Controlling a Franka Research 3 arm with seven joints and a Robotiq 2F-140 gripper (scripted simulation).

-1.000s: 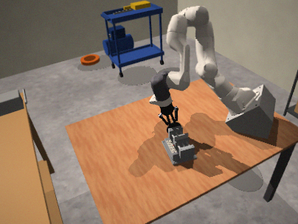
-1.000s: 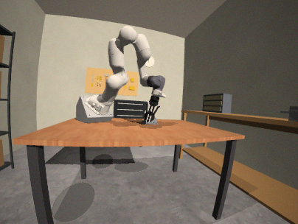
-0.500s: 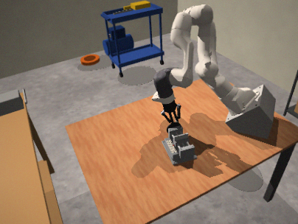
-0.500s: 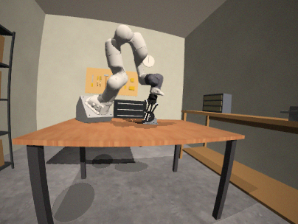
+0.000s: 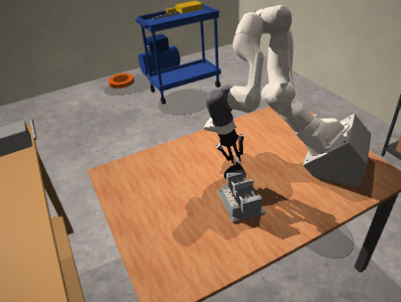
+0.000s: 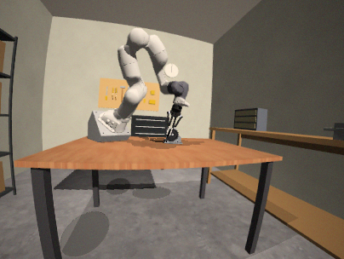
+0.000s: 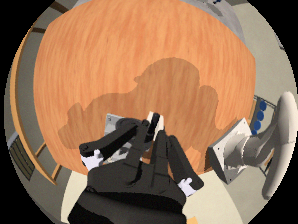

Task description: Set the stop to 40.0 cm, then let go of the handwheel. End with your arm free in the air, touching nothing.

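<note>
My hand is 2 cm to the right of the handwheel, 2 cm above it and 1 cm short of it.
</note>
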